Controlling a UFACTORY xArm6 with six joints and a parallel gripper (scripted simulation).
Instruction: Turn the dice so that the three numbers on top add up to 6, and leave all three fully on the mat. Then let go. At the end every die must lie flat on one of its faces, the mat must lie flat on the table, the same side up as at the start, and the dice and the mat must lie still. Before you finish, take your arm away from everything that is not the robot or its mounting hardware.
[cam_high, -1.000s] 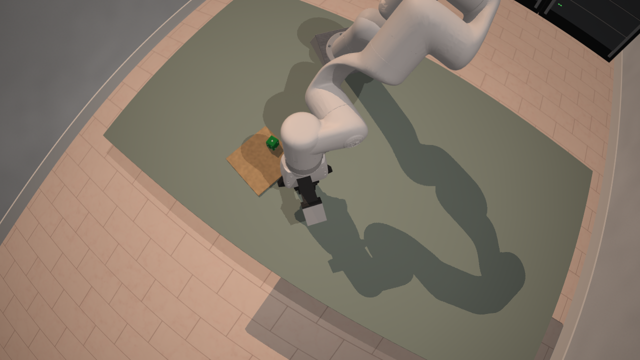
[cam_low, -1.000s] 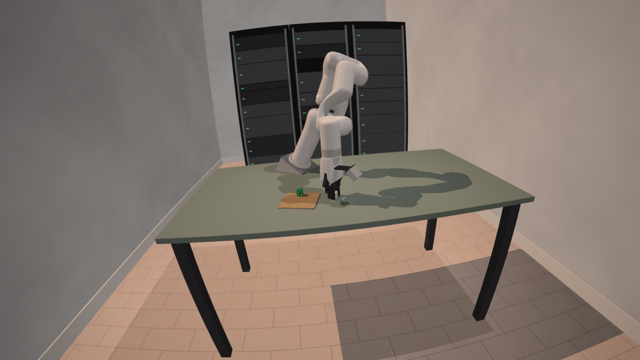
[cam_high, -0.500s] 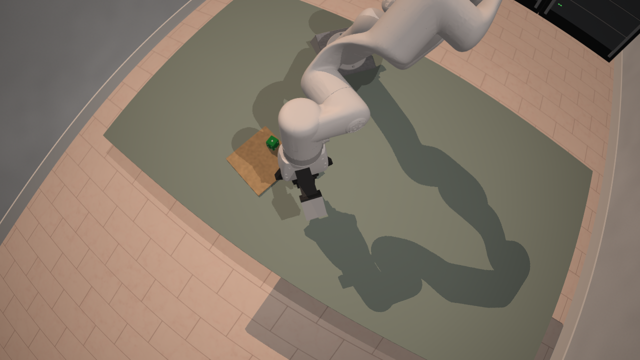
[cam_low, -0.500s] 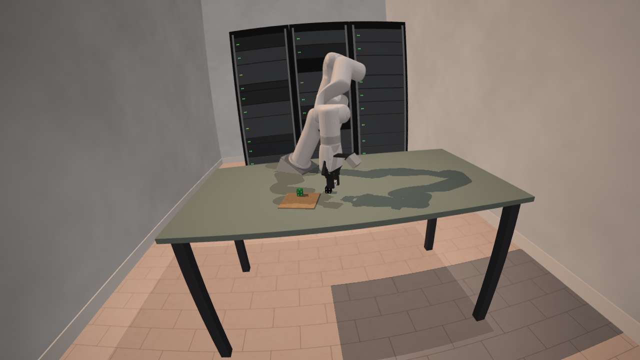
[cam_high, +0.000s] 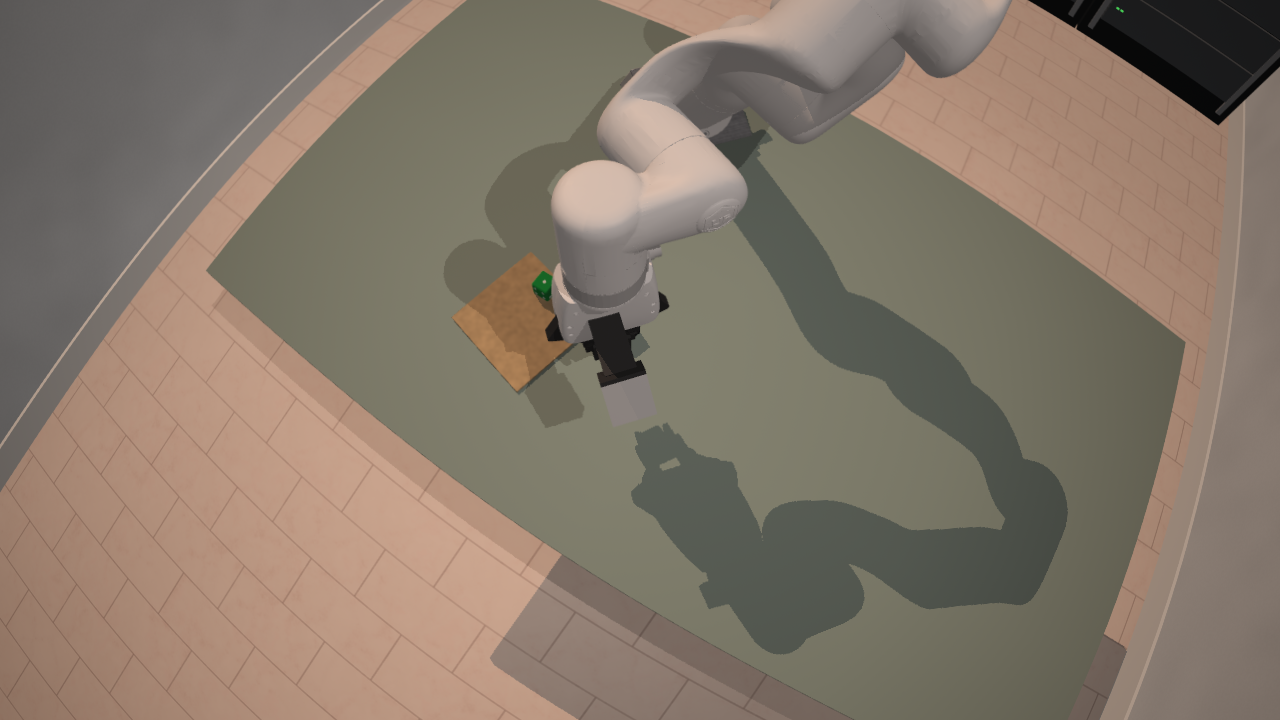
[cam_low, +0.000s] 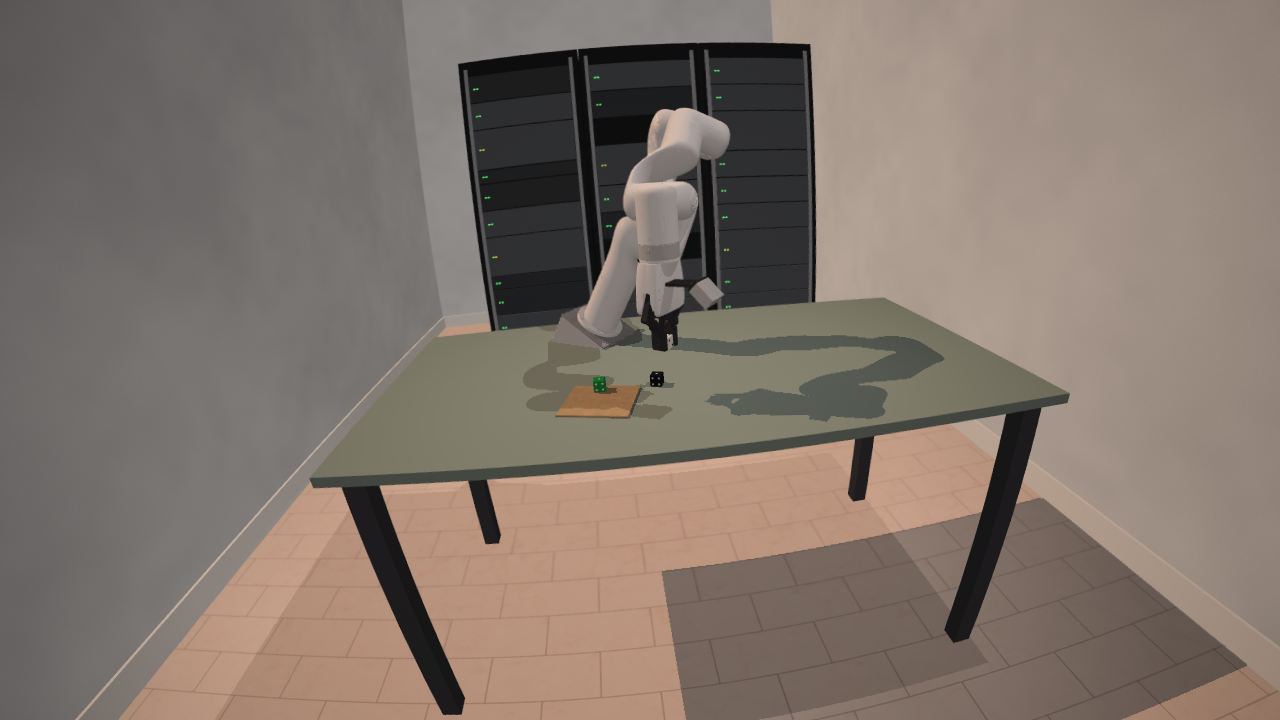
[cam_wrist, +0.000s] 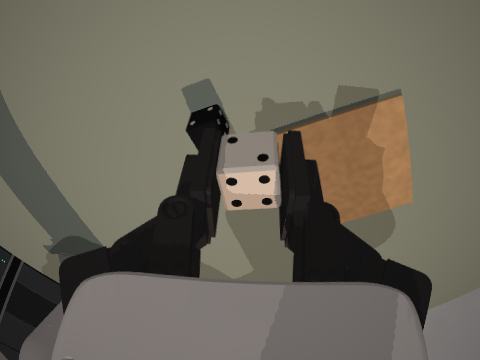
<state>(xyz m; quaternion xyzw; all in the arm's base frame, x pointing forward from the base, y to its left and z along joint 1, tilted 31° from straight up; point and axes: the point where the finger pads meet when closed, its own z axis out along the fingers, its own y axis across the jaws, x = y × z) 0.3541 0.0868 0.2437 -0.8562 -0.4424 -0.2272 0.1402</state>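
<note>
Right now the brown mat is 2 cm ahead of my hand, 13 cm to the right of it and 12 cm below it. The rest, counted from my hand: white die (1 cm below); black die (6 cm behind, 2 cm to the right, 11 cm below); green die (3 cm behind, 14 cm to the right, 10 cm below).
</note>
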